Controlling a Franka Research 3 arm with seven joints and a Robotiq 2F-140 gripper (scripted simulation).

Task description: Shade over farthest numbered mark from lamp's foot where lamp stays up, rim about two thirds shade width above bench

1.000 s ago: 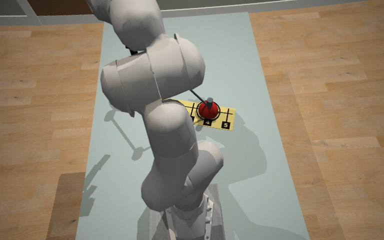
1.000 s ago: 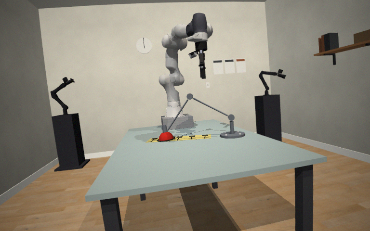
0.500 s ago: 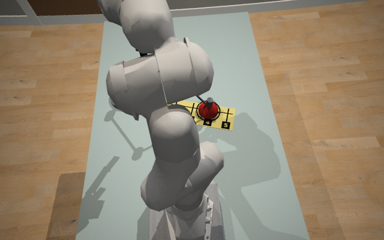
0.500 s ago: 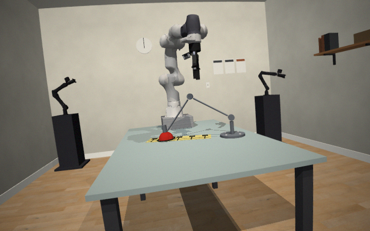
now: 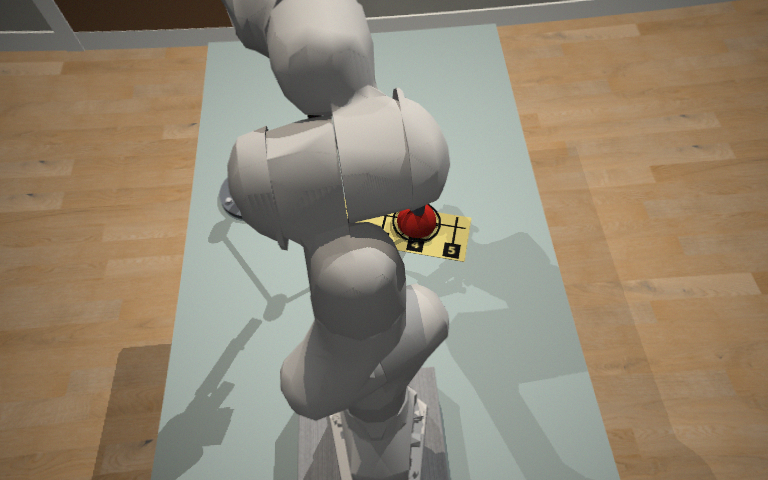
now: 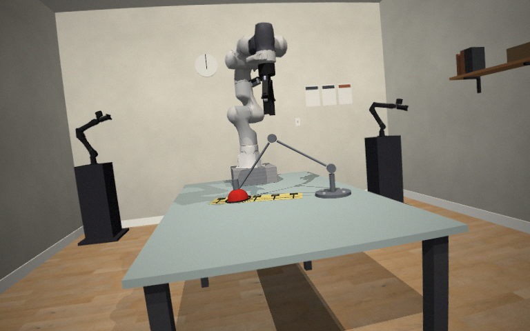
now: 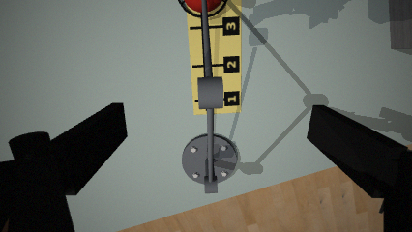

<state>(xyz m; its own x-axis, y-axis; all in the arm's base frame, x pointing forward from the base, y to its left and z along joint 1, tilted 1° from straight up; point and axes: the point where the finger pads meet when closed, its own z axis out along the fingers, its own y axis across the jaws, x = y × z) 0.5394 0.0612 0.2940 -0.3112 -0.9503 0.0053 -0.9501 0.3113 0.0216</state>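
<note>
Right now my hand is 390 mm above the yellow numbered strip, 90 mm to the left of it and 60 mm past it. From my hand the other things lie so: round grey foot 360 mm below, 250 mm to the left, 70 mm ahead.
</note>
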